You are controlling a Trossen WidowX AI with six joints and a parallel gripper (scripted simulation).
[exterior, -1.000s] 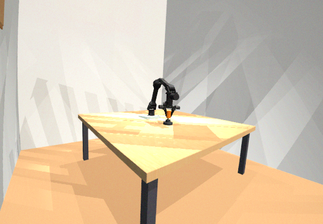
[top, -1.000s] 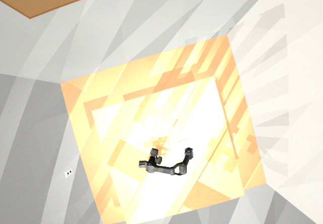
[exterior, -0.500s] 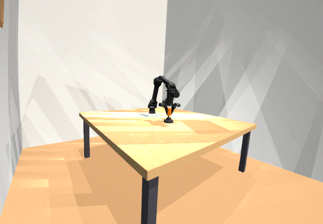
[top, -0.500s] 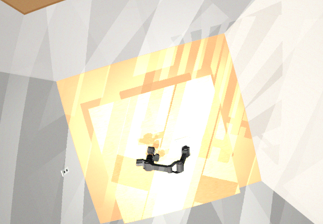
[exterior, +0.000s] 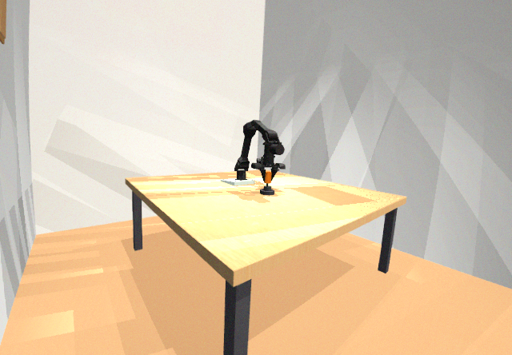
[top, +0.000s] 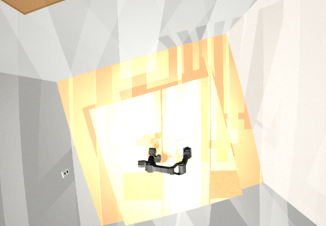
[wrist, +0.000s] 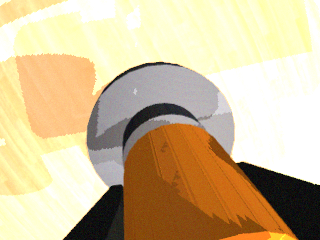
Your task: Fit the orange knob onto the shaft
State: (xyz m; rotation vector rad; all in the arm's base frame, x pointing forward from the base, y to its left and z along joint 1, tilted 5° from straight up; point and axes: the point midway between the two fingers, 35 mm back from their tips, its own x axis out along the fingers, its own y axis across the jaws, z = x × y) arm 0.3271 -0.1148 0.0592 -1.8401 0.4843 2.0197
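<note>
Right now my gripper tip is 4 cm above the pedestal. The rest, counted from my gripper tip: orange knob 2 cm above.
</note>
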